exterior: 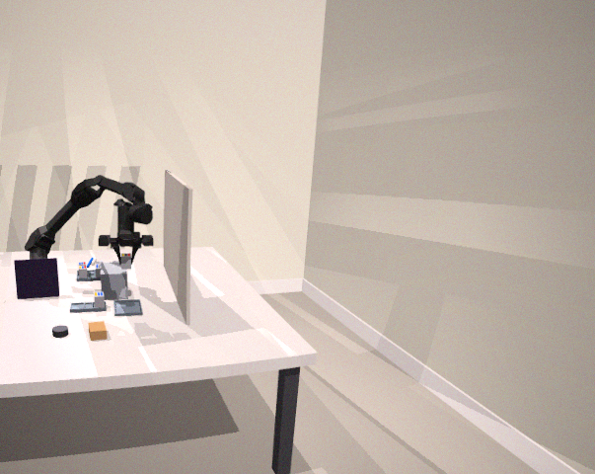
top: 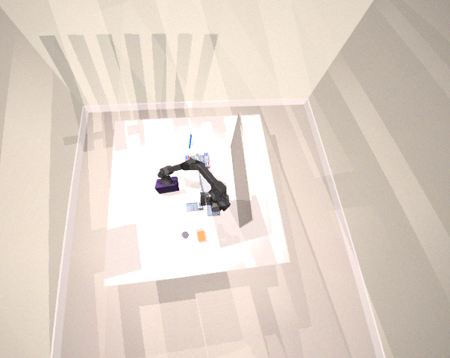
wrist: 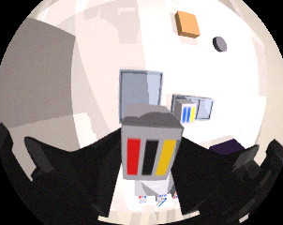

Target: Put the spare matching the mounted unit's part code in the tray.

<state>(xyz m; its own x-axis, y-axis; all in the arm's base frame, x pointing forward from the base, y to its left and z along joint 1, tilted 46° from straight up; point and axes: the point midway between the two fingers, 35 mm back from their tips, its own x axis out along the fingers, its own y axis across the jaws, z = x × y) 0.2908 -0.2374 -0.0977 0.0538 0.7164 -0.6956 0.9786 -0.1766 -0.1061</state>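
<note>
The tray is 16 cm below my gripper tip. Round my gripper tip: black puck: 25 cm behind, 15 cm to the right, 15 cm below; then tall thin panel: 22 cm ahead, 14 cm to the left, 6 cm above; then grey box: 19 cm to the left, 11 cm below, 1 cm behind.
</note>
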